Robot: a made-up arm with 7 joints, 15 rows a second.
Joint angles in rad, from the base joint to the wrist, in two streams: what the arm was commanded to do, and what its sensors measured. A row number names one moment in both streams.
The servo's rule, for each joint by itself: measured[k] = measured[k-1] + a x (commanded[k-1-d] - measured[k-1]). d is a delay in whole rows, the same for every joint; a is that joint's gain. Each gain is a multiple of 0.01, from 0.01 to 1. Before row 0 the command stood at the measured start. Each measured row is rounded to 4 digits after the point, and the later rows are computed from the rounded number. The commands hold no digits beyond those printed.
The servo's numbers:
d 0
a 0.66 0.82 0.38 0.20 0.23 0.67 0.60
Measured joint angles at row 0:
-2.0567, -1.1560, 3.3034, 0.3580, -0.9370, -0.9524, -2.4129
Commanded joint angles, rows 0 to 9:
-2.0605, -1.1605, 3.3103, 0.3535, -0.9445, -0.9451, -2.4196
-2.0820, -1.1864, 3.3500, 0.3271, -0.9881, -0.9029, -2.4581
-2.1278, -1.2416, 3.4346, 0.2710, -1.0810, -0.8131, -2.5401
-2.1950, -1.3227, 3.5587, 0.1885, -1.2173, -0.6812, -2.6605
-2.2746, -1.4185, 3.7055, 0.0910, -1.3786, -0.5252, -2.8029
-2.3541, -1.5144, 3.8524, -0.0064, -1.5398, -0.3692, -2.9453
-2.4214, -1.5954, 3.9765, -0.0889, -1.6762, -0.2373, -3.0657
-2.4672, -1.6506, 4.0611, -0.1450, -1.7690, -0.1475, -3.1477
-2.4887, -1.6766, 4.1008, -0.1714, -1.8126, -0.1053, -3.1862
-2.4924, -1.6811, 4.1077, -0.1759, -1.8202, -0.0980, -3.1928
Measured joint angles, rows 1 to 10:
-2.0592, -1.1597, 3.3060, 0.3571, -0.9387, -0.9475, -2.4169
-2.0742, -1.1816, 3.3227, 0.3511, -0.9501, -0.9176, -2.4416
-2.1096, -1.2308, 3.3652, 0.3351, -0.9802, -0.8476, -2.5007
-2.1660, -1.3062, 3.4387, 0.3058, -1.0347, -0.7361, -2.5966
-2.2377, -1.3983, 3.5401, 0.2628, -1.1138, -0.5948, -2.7204
-2.3145, -1.4935, 3.6588, 0.2090, -1.2118, -0.4436, -2.8553
-2.3851, -1.5771, 3.7795, 0.1494, -1.3186, -0.3054, -2.9815
-2.4393, -1.6374, 3.8865, 0.0905, -1.4222, -0.1996, -3.0812
-2.4719, -1.6695, 3.9679, 0.0381, -1.5120, -0.1364, -3.1442
-2.4854, -1.6790, 4.0210, -0.0047, -1.5829, -0.1107, -3.1734

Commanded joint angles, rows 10 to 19:
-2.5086, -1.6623, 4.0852, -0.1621, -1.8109, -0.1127, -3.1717
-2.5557, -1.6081, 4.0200, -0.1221, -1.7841, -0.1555, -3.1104
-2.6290, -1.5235, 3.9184, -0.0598, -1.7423, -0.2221, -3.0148
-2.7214, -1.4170, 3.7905, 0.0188, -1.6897, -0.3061, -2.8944
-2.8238, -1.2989, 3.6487, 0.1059, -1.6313, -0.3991, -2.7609
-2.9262, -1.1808, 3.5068, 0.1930, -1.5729, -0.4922, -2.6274
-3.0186, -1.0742, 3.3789, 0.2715, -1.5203, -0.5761, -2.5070
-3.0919, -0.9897, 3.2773, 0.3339, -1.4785, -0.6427, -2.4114
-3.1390, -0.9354, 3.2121, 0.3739, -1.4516, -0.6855, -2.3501
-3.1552, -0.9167, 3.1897, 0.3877, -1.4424, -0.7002, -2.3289
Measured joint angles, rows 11 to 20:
-2.5007, -1.6653, 4.0454, -0.0362, -1.6353, -0.1120, -3.1724
-2.5370, -1.6184, 4.0357, -0.0534, -1.6695, -0.1411, -3.1352
-2.5977, -1.5406, 3.9911, -0.0547, -1.6862, -0.1954, -3.0630
-2.6793, -1.4392, 3.9149, -0.0400, -1.6870, -0.2696, -2.9618
-2.7747, -1.3242, 3.8137, -0.0108, -1.6742, -0.3564, -2.8413
-2.8747, -1.2066, 3.6971, 0.0300, -1.6509, -0.4474, -2.7130
-2.9697, -1.0980, 3.5762, 0.0783, -1.6209, -0.5336, -2.5894
-3.0504, -1.0092, 3.4626, 0.1294, -1.5881, -0.6067, -2.4826
-3.1089, -0.9487, 3.3674, 0.1783, -1.5567, -0.6595, -2.4031
-3.1395, -0.9225, 3.2999, 0.2202, -1.5304, -0.6868, -2.3586

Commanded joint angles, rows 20 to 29:
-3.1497, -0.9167, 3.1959, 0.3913, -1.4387, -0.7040, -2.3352
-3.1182, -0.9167, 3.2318, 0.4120, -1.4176, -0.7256, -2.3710
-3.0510, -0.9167, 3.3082, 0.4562, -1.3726, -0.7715, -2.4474
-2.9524, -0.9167, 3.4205, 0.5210, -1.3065, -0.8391, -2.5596
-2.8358, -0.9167, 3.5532, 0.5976, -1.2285, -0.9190, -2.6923
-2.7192, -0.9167, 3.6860, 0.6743, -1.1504, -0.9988, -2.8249
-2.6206, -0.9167, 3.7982, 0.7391, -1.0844, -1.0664, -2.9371
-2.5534, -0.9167, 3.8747, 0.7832, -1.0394, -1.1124, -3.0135
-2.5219, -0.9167, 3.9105, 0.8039, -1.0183, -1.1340, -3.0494
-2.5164, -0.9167, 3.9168, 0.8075, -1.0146, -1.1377, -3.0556
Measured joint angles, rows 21 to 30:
-3.1462, -0.9177, 3.2604, 0.2544, -1.5093, -0.6983, -2.3446
-3.1277, -0.9169, 3.2495, 0.2859, -1.4882, -0.7166, -2.3604
-3.0771, -0.9167, 3.2718, 0.3200, -1.4616, -0.7534, -2.4126
-2.9948, -0.9167, 3.3283, 0.3602, -1.4259, -0.8108, -2.5008
-2.8899, -0.9167, 3.4138, 0.4077, -1.3805, -0.8833, -2.6157
-2.7772, -0.9167, 3.5172, 0.4610, -1.3276, -0.9607, -2.7412
-2.6738, -0.9167, 3.6240, 0.5166, -1.2717, -1.0315, -2.8587
-2.5943, -0.9167, 3.7193, 0.5699, -1.2183, -1.0857, -2.9516
-2.5465, -0.9167, 3.7920, 0.6167, -1.1723, -1.1181, -3.0103
-2.5266, -0.9167, 3.8394, 0.6549, -1.1360, -1.1312, -3.0375

